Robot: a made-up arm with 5 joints.
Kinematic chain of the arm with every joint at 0, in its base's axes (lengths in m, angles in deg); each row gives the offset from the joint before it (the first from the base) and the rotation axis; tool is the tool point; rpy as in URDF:
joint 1: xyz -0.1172 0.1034 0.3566 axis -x
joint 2: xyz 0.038 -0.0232 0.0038 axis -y
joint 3: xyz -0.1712 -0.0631 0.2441 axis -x
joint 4: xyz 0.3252 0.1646 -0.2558 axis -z
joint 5: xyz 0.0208 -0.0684 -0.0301 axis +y
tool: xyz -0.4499 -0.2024 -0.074 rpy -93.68 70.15 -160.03
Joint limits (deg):
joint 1: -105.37..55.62
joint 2: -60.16..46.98
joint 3: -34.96..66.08
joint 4: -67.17..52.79
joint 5: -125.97..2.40
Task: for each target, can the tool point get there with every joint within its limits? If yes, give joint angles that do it. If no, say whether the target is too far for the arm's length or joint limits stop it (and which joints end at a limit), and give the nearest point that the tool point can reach.
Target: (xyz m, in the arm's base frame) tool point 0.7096 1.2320 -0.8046
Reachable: no: too far | nearest point 0.2834 0.6296 -0.2118 | short by 0.947 m
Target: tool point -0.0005 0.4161 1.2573
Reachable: no: joint limits stop it (at a limit: joint 1, joint 2, joint 3, joint 4) | nearest point 0.0694 0.4387 1.0200 | short by 0.248 m
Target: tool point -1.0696 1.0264 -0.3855
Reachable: no: too far | nearest point -0.2831 0.6266 -0.0640 | short by 0.939 m
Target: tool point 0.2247 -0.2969 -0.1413
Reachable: yes | joints 25.15 -24.10 19.80 -46.97 -112.97
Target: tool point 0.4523 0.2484 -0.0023
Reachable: yes | joints -20.20 10.83 -0.01 -51.05 -94.99
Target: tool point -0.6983 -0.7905 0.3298
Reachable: no: joint limits stop it (at a limit: joint 2, joint 4) | nearest point -0.3751 -0.5013 0.3385 | short by 0.434 m
